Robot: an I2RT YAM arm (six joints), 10 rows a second.
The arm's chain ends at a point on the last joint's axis. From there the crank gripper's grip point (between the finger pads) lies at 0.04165 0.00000 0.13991 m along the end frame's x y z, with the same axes.
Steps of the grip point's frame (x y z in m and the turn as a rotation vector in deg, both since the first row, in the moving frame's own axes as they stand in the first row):
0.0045 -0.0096 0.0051 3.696 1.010 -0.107
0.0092 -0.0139 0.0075 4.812 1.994 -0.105
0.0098 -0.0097 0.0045 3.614 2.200 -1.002
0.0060 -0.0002 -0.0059 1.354 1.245 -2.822
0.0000 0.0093 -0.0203 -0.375 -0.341 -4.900
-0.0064 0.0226 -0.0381 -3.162 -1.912 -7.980
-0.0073 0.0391 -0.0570 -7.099 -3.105 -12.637
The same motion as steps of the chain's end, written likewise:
0.0021 -0.0005 0.0061 3.696 1.010 -0.107
0.0044 -0.0021 0.0095 4.812 1.994 -0.105
0.0045 -0.0002 0.0065 3.614 2.200 -1.002
0.0031 0.0052 -0.0049 1.354 1.245 -2.822
0.0009 0.0119 -0.0206 -0.375 -0.341 -4.900
-0.0019 0.0203 -0.0394 -3.162 -1.912 -7.980
-0.0006 0.0301 -0.0585 -7.099 -3.105 -12.637

